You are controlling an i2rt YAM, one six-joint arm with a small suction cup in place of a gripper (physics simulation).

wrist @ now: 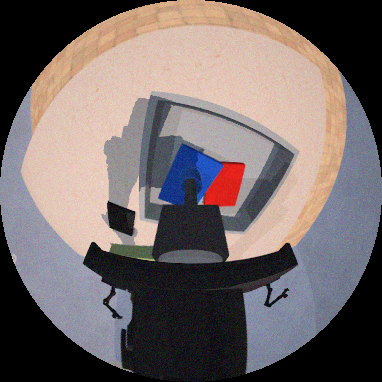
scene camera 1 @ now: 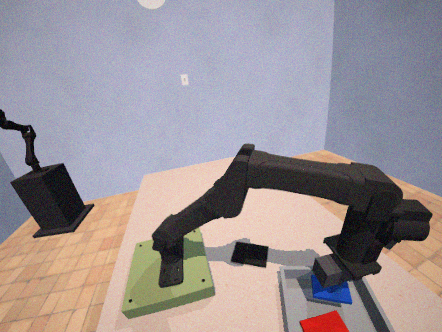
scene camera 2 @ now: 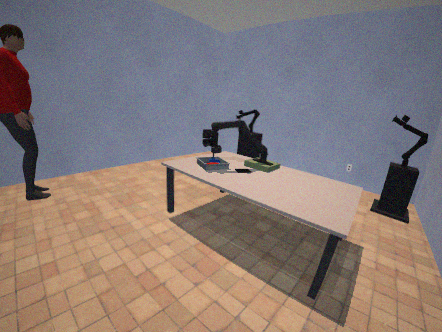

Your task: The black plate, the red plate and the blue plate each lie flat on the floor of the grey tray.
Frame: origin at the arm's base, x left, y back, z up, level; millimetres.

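Seen in the pictures: hand, its tool point: [wrist: 190, 171] [scene camera 1: 335, 290] [scene camera 2: 212, 161]; arm's base, origin of its link: [scene camera 1: 173, 257] [scene camera 2: 262, 162].
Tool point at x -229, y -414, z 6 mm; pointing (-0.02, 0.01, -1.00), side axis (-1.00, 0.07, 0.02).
Note:
Pixels of each thing's top centre, then the offset from my tool point to it. Level surfaces: height alone.
- blue plate, centre of its top: [wrist: 187, 183] [scene camera 1: 330, 287] dx +5, dy +12, dz +11 mm
- grey tray, centre of its top: [wrist: 218, 187] [scene camera 1: 335, 312] [scene camera 2: 212, 160] dx -42, dy +32, dz -4 mm
- red plate, centre of its top: [wrist: 223, 187] dx -60, dy +59, dz -41 mm
- black plate, centre of its top: [wrist: 119, 221] [scene camera 1: 250, 253] [scene camera 2: 243, 170] dx +210, dy +157, dz -45 mm
- table, height of its surface: dz -54 mm
My suction gripper [scene camera 1: 331, 286] [scene camera 2: 214, 158] [wrist: 191, 181] is on the blue plate [scene camera 1: 340, 295] [wrist: 182, 160] and holds it above the floor of the grey tray [scene camera 1: 282, 300] [scene camera 2: 216, 168] [wrist: 220, 112]. A shadow shows under the blue plate. The red plate [scene camera 1: 324, 321] [wrist: 230, 185] is in the tray beside it; the blue plate covers part of it in the wrist view. Its far part is cut off in scene camera 1. The black plate [scene camera 1: 249, 254] [scene camera 2: 243, 171] [wrist: 121, 218] lies on the table outside the tray, between the tray and the arm's base.
The arm stands on a green base block [scene camera 1: 140, 270] [scene camera 2: 255, 165] on the table [scene camera 2: 320, 195]. Dark pedestals with other arms stand beyond the table, one [scene camera 1: 50, 200] [scene camera 2: 400, 190] off to the side. A person in red [scene camera 2: 15, 85] stands on the tiled floor.

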